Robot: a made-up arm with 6 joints.
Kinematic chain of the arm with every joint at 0, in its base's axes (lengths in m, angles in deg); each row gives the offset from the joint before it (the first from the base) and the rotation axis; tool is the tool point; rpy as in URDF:
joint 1: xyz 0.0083 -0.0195 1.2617 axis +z
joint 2: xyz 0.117 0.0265 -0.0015 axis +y
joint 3: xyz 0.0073 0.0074 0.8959 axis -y
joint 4: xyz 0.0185 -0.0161 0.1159 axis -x
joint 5: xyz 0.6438 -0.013 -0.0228 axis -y
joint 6: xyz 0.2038 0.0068 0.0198 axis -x
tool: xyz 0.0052 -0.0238 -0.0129 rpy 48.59 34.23 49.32
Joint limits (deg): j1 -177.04..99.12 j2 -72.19..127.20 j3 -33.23..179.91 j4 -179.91..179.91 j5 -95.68..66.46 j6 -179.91..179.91
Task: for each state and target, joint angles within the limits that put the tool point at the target. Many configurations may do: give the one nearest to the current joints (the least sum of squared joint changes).
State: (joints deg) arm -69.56 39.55 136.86 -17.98 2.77 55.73
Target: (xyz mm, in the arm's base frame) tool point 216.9 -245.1 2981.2
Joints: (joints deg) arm -46.21 18.34 108.78 -20.06 -6.59 56.26
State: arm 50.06 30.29 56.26 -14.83 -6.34 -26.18
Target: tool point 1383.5 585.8 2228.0
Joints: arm 23.44 37.78 51.30 -13.94 -6.72 -25.80
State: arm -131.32 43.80 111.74 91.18 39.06 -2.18
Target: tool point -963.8 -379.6 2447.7
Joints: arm -167.98 64.61 137.15 87.63 46.51 -1.17
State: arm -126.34 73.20 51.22 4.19 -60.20 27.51
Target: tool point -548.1 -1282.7 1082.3
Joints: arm -113.03 62.88 19.49 0.65 -74.97 25.62
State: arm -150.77 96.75 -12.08 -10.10 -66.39 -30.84
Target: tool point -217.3 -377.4 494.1
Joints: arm -131.51 106.97 -23.67 -18.52 -67.59 -31.77
